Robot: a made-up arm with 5 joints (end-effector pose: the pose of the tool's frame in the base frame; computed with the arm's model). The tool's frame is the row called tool.
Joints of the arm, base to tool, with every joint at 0 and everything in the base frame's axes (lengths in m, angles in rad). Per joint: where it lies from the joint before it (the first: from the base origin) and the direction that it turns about. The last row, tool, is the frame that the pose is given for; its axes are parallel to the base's.
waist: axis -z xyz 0 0 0.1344
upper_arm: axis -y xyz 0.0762 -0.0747 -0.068
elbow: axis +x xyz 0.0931 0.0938 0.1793
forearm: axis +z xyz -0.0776 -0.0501 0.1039
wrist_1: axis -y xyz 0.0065 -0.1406 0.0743
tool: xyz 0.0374 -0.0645 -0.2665
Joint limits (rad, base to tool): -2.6..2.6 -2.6..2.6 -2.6..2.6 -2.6..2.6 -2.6..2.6
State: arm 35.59 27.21 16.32 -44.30 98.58
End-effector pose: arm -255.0 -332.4 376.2 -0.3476 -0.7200 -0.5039 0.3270
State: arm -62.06 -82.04 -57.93 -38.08 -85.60
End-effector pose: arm 67.3 325.0 416.1 -0.7996 0.4587 -0.1298 0.3653
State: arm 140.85 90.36 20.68 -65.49 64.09
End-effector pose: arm -183.8 320.5 3.3 0.6503 0.5156 0.4237 0.3629
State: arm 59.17 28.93 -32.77 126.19 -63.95
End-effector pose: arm 67.8 -217.4 442.2 -0.4327 0.6717 0.2652 0.5396
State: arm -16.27 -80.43 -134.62 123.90 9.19
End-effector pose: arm 263.0 -61.1 -46.5 0.1758 -0.7502 -0.4955 0.4009
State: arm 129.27 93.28 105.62 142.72 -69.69
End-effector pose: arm 34.6 77.9 380.9 -0.9299 0.1443 0.1127 0.3191
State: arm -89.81 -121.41 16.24 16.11 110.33
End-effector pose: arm 239.8 276.6 -415.3 -0.0077 0.0981 0.5581 0.8239
